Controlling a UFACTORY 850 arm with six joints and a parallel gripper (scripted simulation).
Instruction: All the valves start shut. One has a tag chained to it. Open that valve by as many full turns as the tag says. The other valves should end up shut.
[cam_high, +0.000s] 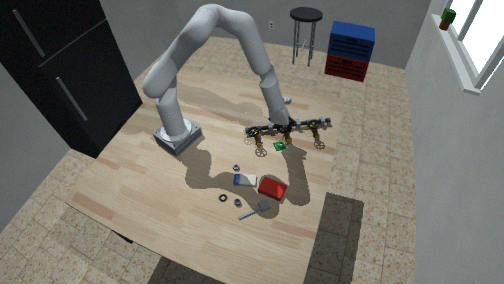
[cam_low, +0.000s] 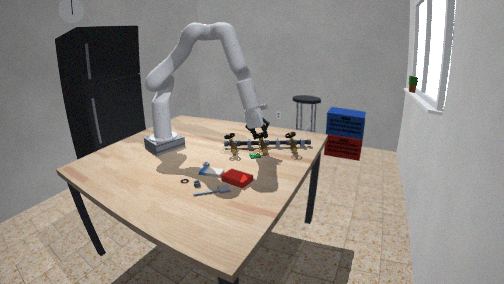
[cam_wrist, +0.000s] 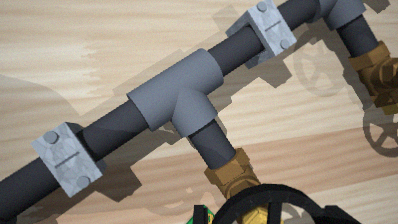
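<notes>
My gripper is now 3 cm past the green tag, 5 cm to the left of it and 10 cm above it. The rest, counted from my hand: grey scraper (6 cm behind, 44 cm to the right, 10 cm below); then red box (1 cm behind, 33 cm to the right, 9 cm below); then white block (15 cm behind, 30 cm to the right, 10 cm below).
</notes>
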